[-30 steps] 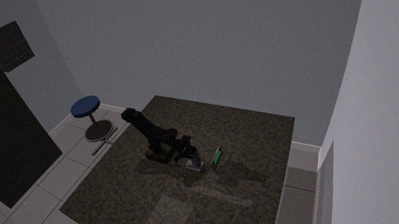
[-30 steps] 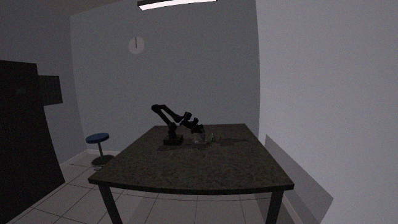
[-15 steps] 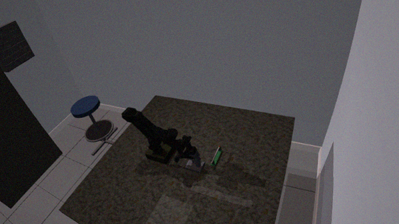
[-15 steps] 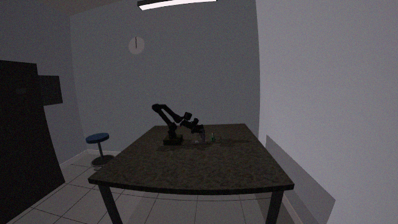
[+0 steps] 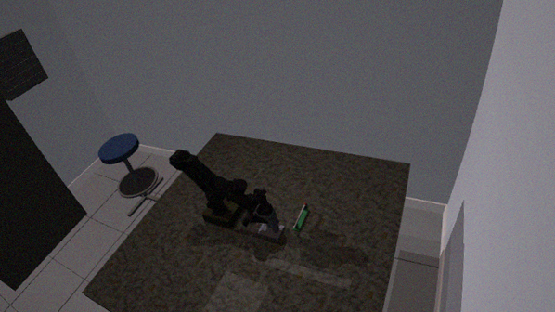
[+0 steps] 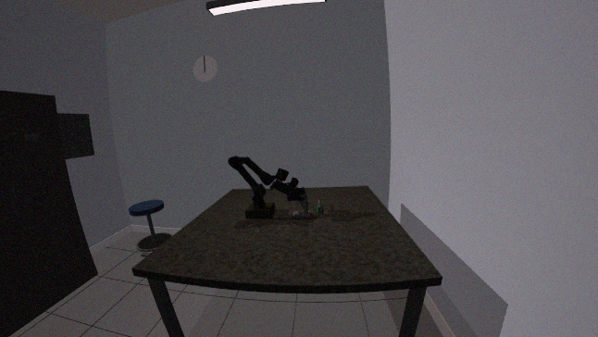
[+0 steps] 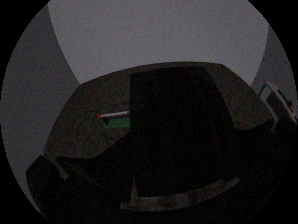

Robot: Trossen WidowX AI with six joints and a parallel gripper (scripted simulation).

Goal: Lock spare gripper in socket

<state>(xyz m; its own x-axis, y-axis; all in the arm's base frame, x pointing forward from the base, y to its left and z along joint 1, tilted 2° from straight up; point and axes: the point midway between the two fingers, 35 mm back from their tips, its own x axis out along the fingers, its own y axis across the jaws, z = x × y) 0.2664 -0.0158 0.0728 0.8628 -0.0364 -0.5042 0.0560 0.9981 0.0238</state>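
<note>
Right now the spare gripper is 1 cm behind my gripper tip and 1 cm above it. Round my gripper tip: grey mount (7 cm below, 1 cm behind); green bracket (10 cm to the left, 10 cm ahead, 9 cm below).
</note>
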